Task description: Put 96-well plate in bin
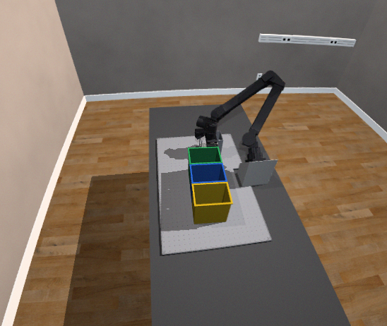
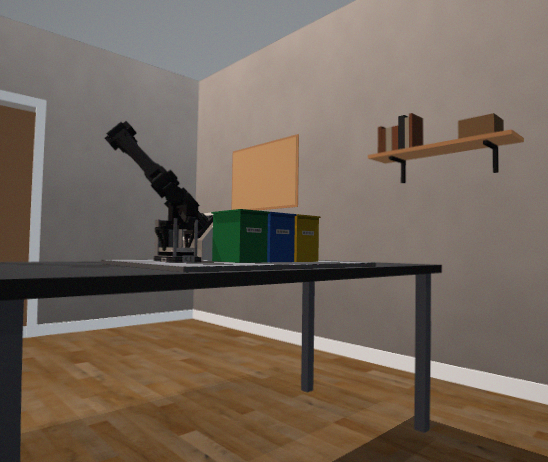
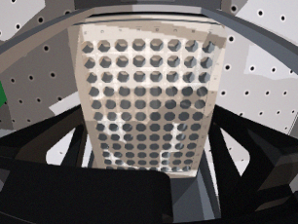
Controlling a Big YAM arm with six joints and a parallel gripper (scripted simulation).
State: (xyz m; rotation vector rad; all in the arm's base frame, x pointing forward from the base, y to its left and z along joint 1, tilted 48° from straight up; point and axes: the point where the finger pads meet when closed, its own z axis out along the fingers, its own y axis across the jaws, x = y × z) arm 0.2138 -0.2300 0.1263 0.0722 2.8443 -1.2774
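Now: hand 2 cm above the dark plate. Round my hand: blue bin: 9 cm ahead, 34 cm to the left, 5 cm above; then white 96-well plate: right at my hand; then green bin: 8 cm ahead, 21 cm to the left, 5 cm above.
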